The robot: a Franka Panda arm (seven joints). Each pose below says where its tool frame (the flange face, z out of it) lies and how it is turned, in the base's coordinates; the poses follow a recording.
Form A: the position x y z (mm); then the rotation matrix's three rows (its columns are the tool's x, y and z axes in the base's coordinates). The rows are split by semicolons.
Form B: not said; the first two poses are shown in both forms.
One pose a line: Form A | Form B
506.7, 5.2, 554.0; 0.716, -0.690, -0.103; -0.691, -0.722, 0.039; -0.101, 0.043, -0.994 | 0.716, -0.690, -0.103, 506.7; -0.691, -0.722, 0.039, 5.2; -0.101, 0.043, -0.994, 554.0; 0, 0, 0, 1
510.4, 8.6, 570.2; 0.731, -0.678, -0.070; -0.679, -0.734, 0.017; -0.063, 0.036, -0.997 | 0.731, -0.678, -0.070, 510.4; -0.679, -0.734, 0.017, 8.6; -0.063, 0.036, -0.997, 570.2; 0, 0, 0, 1
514.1, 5.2, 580.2; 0.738, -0.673, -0.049; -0.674, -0.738, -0.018; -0.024, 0.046, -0.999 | 0.738, -0.673, -0.049, 514.1; -0.674, -0.738, -0.018, 5.2; -0.024, 0.046, -0.999, 580.2; 0, 0, 0, 1
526.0, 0.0, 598.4; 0.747, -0.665, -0.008; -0.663, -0.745, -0.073; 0.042, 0.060, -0.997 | 0.747, -0.665, -0.008, 526.0; -0.663, -0.745, -0.073, 0.0; 0.042, 0.060, -0.997, 598.4; 0, 0, 0, 1
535.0, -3.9, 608.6; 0.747, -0.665, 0.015; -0.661, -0.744, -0.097; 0.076, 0.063, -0.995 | 0.747, -0.665, 0.015, 535.0; -0.661, -0.744, -0.097, -3.9; 0.076, 0.063, -0.995, 608.6; 0, 0, 0, 1
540.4, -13.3, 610.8; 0.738, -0.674, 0.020; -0.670, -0.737, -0.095; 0.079, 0.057, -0.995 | 0.738, -0.674, 0.020, 540.4; -0.670, -0.737, -0.095, -13.3; 0.079, 0.057, -0.995, 610.8; 0, 0, 0, 1
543.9, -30.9, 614.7; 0.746, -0.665, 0.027; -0.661, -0.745, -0.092; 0.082, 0.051, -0.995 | 0.746, -0.665, 0.027, 543.9; -0.661, -0.745, -0.092, -30.9; 0.082, 0.051, -0.995, 614.7; 0, 0, 0, 1
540.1, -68.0, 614.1; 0.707, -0.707, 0.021; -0.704, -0.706, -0.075; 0.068, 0.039, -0.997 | 0.707, -0.707, 0.021, 540.1; -0.704, -0.706, -0.075, -68.0; 0.068, 0.039, -0.997, 614.1; 0, 0, 0, 1
